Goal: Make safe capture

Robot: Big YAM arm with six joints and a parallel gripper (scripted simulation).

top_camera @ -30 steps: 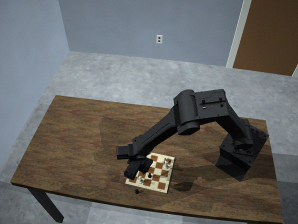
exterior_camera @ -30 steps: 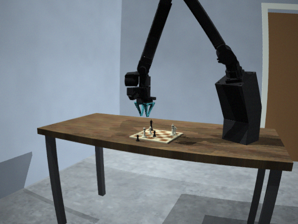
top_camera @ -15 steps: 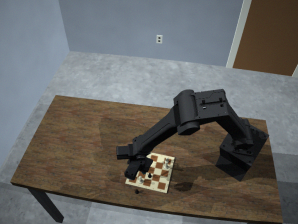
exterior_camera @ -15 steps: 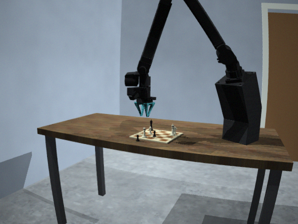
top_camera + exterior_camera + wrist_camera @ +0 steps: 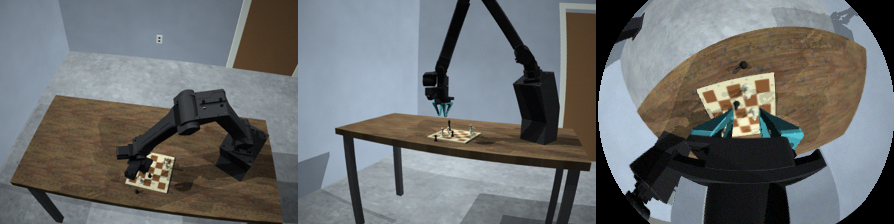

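Now: hand 120 mm above the chessboard, 90 mm to the left of it and 20 mm past it. From my hand the other things lie so: tall black piece 160 mm to the right, 90 mm below, 60 mm ahead; tall white piece 130 mm to the right, 100 mm behind, 90 mm below.
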